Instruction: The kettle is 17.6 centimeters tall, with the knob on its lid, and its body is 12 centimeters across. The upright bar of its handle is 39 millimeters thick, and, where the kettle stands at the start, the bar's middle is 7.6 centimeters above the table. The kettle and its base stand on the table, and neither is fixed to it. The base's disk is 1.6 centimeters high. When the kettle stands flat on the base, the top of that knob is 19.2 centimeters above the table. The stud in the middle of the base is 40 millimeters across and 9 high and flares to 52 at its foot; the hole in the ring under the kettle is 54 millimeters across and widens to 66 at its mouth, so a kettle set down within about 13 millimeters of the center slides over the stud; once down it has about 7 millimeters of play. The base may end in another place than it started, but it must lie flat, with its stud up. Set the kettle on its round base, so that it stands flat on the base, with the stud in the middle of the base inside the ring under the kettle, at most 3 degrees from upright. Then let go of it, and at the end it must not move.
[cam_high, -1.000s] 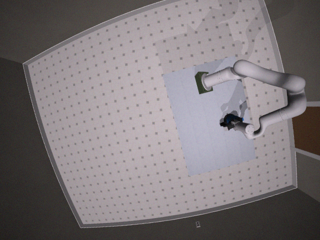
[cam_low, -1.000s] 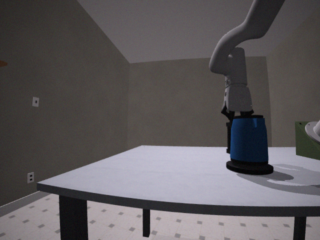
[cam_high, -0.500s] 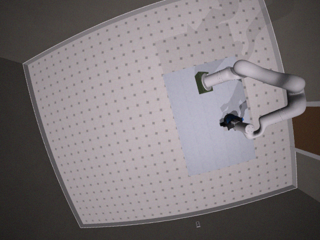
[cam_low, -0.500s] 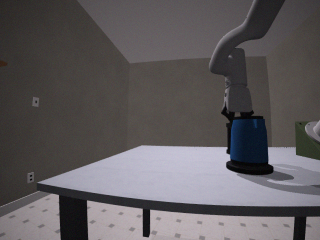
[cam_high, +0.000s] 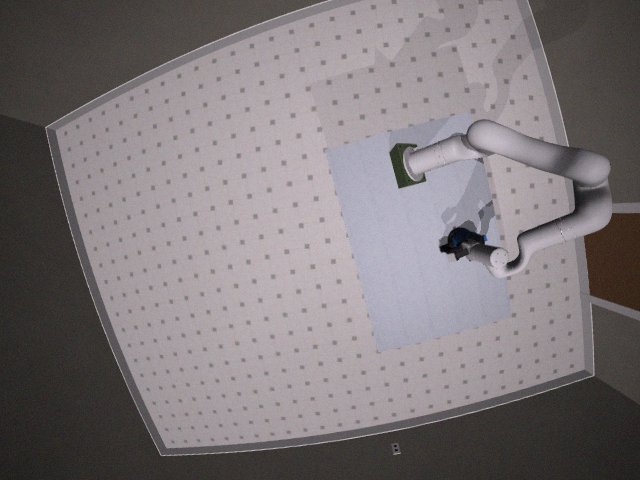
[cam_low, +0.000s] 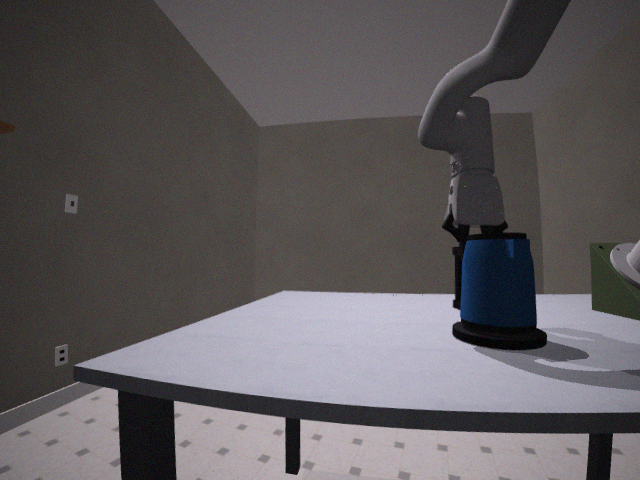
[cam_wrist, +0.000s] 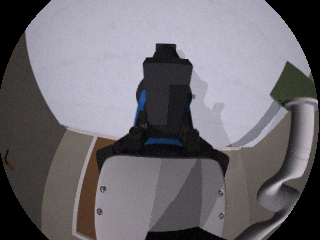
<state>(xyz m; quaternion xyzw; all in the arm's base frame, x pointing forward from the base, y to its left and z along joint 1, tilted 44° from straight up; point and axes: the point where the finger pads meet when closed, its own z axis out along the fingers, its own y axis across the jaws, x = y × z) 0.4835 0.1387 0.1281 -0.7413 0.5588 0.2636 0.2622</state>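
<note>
Right now the blue kettle is 50 mm below my hand, 30 mm to the left of it and 10 mm behind it. Round my hand: black round base: 140 mm below, 70 mm to the left, 20 mm behind.
</note>
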